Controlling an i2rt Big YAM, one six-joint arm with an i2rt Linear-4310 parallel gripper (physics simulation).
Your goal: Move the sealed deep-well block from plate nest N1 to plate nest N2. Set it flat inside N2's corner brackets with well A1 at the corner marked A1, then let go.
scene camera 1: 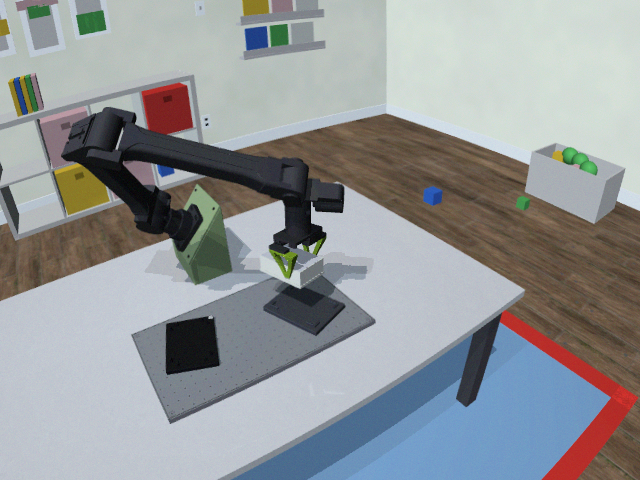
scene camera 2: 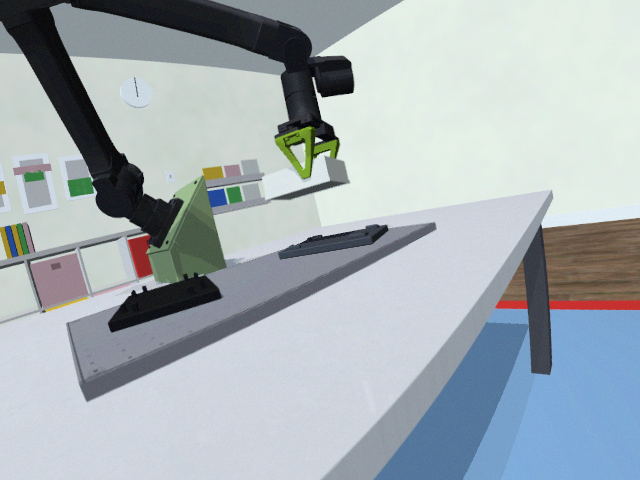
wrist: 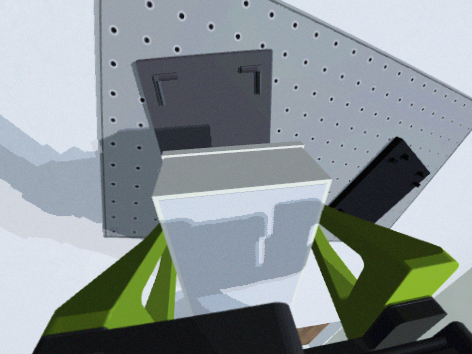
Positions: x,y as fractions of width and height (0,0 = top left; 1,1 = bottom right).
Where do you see a white block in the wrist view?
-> At 0.51,0.63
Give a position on a black nest plate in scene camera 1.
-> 0.30,0.72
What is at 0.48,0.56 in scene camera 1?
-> A white block.
